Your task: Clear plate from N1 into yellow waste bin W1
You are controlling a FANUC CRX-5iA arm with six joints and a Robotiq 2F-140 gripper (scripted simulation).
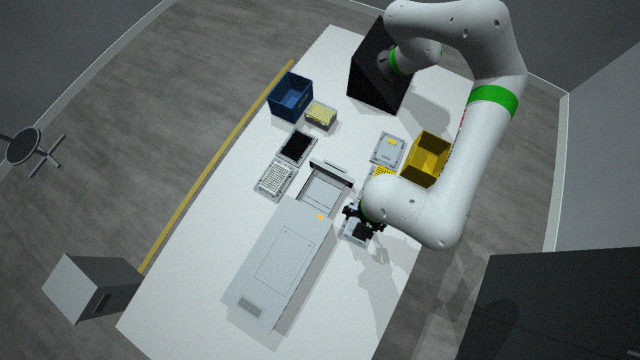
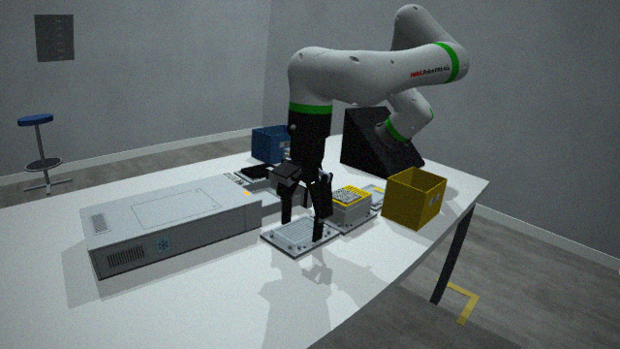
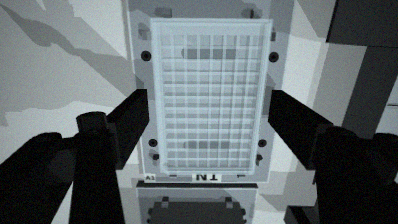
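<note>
Now: the clear plate 2 cm below my hand. Also, from my hand: drawer 1 cm ahead, 19 cm to the right; grey fixture plate 4 cm below; yellow-topped tip box 17 cm behind, 2 cm to the right, 1 cm above.
</note>
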